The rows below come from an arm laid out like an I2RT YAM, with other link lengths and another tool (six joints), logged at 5 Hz.
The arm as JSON. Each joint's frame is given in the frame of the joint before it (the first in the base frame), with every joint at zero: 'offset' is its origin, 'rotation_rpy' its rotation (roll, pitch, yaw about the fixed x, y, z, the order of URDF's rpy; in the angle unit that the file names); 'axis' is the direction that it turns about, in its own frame. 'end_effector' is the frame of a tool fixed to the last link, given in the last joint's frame.
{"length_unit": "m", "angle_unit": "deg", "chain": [
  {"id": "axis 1", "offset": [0.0, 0.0, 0.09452], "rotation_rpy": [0.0, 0.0, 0.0], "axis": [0.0, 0.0, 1.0]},
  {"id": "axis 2", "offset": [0.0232, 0.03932, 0.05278], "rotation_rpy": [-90.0, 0.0, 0.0], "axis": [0.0, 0.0, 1.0]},
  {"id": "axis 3", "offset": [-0.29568, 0.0, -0.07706], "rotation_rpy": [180.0, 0.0, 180.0], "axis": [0.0, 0.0, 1.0]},
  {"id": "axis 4", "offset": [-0.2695, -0.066, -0.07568], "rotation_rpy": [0.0, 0.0, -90.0], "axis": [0.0, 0.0, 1.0]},
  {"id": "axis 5", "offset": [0.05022, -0.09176, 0.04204], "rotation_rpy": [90.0, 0.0, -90.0], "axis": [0.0, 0.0, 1.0]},
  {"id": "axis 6", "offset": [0.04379, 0.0, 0.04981], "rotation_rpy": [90.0, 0.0, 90.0], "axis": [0.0, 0.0, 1.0]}
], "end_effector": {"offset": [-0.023, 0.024, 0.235], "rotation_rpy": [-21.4, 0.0, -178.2]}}
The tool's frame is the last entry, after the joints.
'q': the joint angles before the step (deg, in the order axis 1, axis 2, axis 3, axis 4, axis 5, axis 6). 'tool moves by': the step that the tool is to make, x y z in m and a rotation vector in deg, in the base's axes. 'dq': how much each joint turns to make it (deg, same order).
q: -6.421 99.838 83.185 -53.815 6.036 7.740
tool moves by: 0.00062 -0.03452 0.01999 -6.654 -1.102 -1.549
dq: -0.255 -1.371 1.307 -0.648 6.527 -1.077
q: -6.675 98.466 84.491 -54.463 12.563 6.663
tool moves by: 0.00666 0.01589 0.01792 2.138 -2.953 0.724
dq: 0.625 -2.254 0.216 0.056 -2.298 0.877
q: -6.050 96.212 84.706 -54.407 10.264 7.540
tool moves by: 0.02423 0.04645 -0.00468 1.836 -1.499 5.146
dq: 4.610 2.093 0.870 2.546 -1.977 0.324
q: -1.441 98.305 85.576 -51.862 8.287 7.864
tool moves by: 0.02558 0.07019 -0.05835 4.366 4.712 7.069
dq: 5.321 11.209 4.176 2.401 -4.792 0.138
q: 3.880 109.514 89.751 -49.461 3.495 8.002
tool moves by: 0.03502 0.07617 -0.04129 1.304 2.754 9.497
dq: 6.404 13.607 12.358 -1.229 -2.573 -2.372
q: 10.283 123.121 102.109 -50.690 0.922 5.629
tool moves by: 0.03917 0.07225 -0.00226 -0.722 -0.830 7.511
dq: 6.270 12.788 20.826 -7.370 0.451 -1.462
